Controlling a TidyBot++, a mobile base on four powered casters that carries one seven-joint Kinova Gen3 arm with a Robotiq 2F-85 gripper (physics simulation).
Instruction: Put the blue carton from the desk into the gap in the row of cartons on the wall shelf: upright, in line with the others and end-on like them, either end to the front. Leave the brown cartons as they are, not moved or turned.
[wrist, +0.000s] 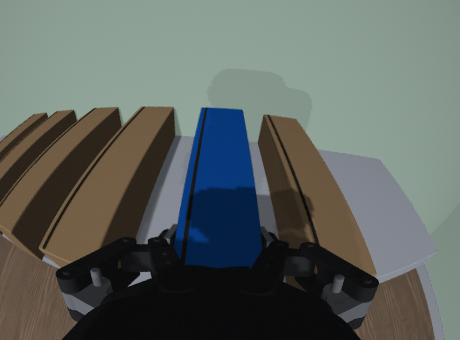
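The blue carton (222, 160) is upright and end-on in the middle of the wrist view, between my fingers. My gripper (217, 236) is shut on its near part. The carton stands in the gap of the row, with a brown carton (112, 185) to its left and another brown carton (315, 190) to its right. Shelf surface shows on both sides of it, with the wider strip on the left, and it touches neither neighbour where I can see. Its underside is hidden, so I cannot tell whether it rests on the shelf (377, 200).
More brown cartons (65, 175) stand further left in the row, cut off by the view's edge. The green wall (150, 50) is behind the shelf and carries the gripper's shadow. A wood-grained surface (400, 310) shows below the shelf's front edge.
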